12 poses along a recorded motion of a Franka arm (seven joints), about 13 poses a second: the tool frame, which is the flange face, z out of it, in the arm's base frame.
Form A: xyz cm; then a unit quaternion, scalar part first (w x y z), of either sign.
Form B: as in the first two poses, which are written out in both.
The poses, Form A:
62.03 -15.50 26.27 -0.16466 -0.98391 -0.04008 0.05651
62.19 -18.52 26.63 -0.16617 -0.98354 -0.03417 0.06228
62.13 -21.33 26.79 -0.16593 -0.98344 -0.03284 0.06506
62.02 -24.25 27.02 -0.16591 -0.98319 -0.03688 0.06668
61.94 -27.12 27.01 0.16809 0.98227 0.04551 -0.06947
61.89 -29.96 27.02 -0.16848 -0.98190 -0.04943 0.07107
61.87 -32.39 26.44 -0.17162 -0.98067 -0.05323 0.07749
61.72 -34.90 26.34 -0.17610 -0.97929 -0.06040 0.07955
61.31 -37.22 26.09 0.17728 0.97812 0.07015 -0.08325
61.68 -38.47 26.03 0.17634 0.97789 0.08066 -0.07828
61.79 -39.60 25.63 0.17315 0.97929 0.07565 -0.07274
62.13 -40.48 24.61 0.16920 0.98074 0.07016 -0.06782
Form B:
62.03 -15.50 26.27 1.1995 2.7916 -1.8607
62.19 -18.52 26.63 1.1775 2.7848 -1.8947
62.13 -21.33 26.79 1.1637 2.7832 -1.9111
62.02 -24.25 27.02 1.1512 2.7820 -1.9155
61.94 -27.12 27.01 1.1326 2.7758 -1.9164
61.89 -29.96 27.02 1.1213 2.7738 -1.9197
61.87 -32.39 26.44 1.0925 2.7627 -1.9407
61.72 -34.90 26.34 1.0849 2.7527 -1.9335
61.31 -37.22 26.09 1.0602 2.7473 -1.9382
61.68 -38.47 26.03 1.0707 2.7533 -1.9063
61.79 -39.60 25.63 1.0960 2.7637 -1.8914
62.13 -40.48 24.61 1.1182 2.7750 -1.8806

